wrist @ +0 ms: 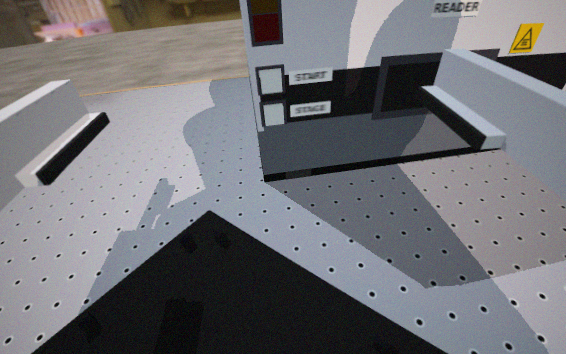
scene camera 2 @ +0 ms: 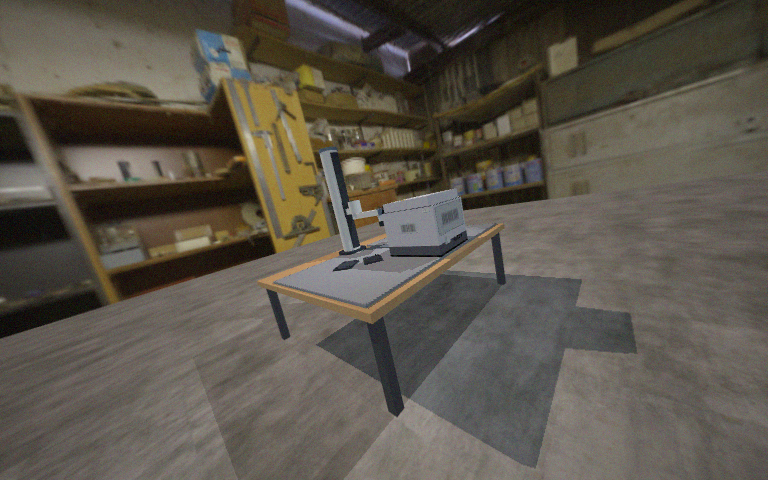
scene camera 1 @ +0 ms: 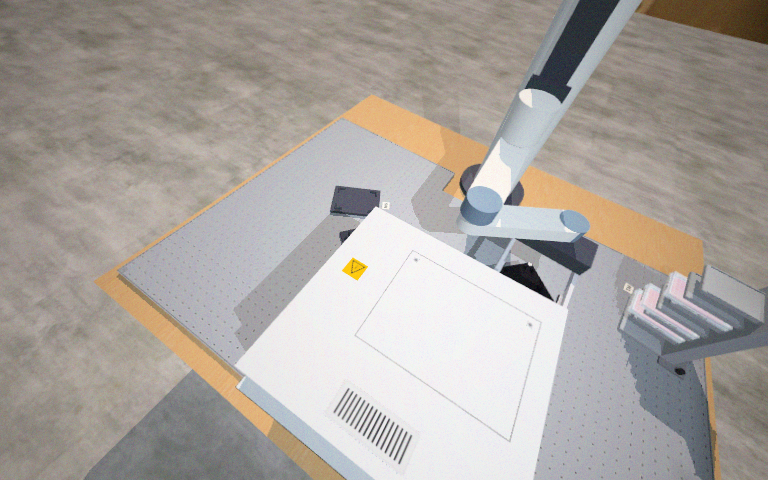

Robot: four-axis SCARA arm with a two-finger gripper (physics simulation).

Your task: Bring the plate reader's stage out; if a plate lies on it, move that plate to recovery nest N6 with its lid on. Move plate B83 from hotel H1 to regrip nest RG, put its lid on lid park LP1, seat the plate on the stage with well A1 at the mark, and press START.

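Places are measured from the arm's base along level axes (x right, y back, z down), in metres.
Where they show: gripper, fingertip midpoint: (wrist: 259, 84); arm's base at its link origin: (scene camera 2: 352, 251).
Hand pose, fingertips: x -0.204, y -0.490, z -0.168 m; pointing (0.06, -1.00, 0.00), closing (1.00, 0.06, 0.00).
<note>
Things, the pixels of their top centre, and the offset from my fingertips. "*": a spot on its surface instead. Level surfaces: height alone.
- black nest at its top centre: (scene camera 1: 528, 288) dx -0.030, dy +0.074, dz +0.085 m
- white plate reader at its top centre: (scene camera 1: 422, 330) (scene camera 2: 419, 196) dx +0.171, dy -0.309, dz -0.192 m
- START button at its top centre: (wrist: 269, 70) dx +0.011, dy -0.117, dz +0.029 m
- STAGE button at its top centre: (wrist: 272, 105) dx +0.011, dy -0.117, dz +0.061 m
- dark framed opening at a spot on its surface: (wrist: 407, 82) * dx +0.146, dy -0.123, dz +0.053 m
- Nest N6 at its top centre: (scene camera 1: 356, 198) (scene camera 2: 345, 263) dx +0.573, dy +0.089, dz +0.137 m
- Lid park LP1 at its top centre: (scene camera 1: 369, 239) (scene camera 2: 371, 257) dx +0.437, dy -0.028, dz +0.135 m
- grey hotel at a spot on its surface: (scene camera 1: 733, 288) * dx -0.367, dy +0.232, dz -0.076 m
- perforated deck at its surface level: dz +0.155 m
My gripper (scene camera 1: 529, 285) (wrist: 259, 84) is open and empty, its fingers apart above a black nest (scene camera 1: 526, 278) (wrist: 200, 280) in front of the white plate reader (scene camera 1: 453, 345) (scene camera 2: 416, 226) (wrist: 305, 30). In the wrist view the START button (wrist: 270, 80) sits above the STAGE button (wrist: 273, 114). A dark framed opening (wrist: 407, 82) is right of them; no stage shows outside it. Nest N6 (scene camera 1: 355, 200) has no plate on it. Lid park LP1 (scene camera 1: 345, 235) is partly hidden by the reader. The grey hotel (scene camera 1: 733, 288) at the right holds several pinkish plates (scene camera 1: 702, 308); their names are unreadable.
The arm's column (scene camera 1: 589, 45) (scene camera 2: 340, 198) stands behind the reader at the wooden table's back edge. The perforated deck (scene camera 1: 271, 186) (wrist: 140, 145) carries the nests. Dark amber and red lamps (wrist: 266, 27) sit above START.
</note>
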